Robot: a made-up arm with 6 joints.
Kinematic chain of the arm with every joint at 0, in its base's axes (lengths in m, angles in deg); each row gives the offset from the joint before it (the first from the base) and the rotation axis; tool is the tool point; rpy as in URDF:
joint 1: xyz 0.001 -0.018 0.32 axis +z
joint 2: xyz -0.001 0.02 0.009 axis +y
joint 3: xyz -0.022 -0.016 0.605 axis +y
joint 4: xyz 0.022 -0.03 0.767 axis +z
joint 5: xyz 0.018 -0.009 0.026 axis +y
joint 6: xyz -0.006 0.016 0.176 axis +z
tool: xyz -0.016 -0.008 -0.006 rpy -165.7 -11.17 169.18
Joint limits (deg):
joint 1: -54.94..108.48
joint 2: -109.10..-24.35
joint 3: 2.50..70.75
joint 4: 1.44..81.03
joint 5: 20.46..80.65
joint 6: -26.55..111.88
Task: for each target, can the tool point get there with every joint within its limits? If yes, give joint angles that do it. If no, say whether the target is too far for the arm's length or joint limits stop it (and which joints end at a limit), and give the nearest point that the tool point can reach.
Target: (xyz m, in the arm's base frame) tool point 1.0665 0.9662 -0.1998
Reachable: no: joint limits stop it (at a limit: joint 1, joint 2, joint 3, joint 4, joint 5, joint 6) | nearest point -0.6515 1.1867 -0.0685 | short by 1.737 m
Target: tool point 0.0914 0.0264 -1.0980
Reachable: no: joint limits stop it (at a limit: joint 1, joint 2, joint 3, joint 4, joint 5, joint 6) | nearest point -0.6515 1.1867 -0.0685 | short by 1.720 m
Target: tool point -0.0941 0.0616 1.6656
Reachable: yes | joints -5.20 -39.71 53.01 58.59 41.14 32.36
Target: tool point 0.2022 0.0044 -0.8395
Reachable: no: joint limits stop it (at a limit: joint 1, joint 2, joint 3, joint 4, joint 5, joint 6) | nearest point 0.2826 -1.3588 -0.0685 | short by 1.568 m
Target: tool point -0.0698 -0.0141 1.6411
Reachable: yes | joints 14.75 -38.15 48.31 20.59 51.95 101.18
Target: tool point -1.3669 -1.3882 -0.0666
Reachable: no: too far | nearest point -1.0827 -1.1035 0.0156 | short by 0.411 m
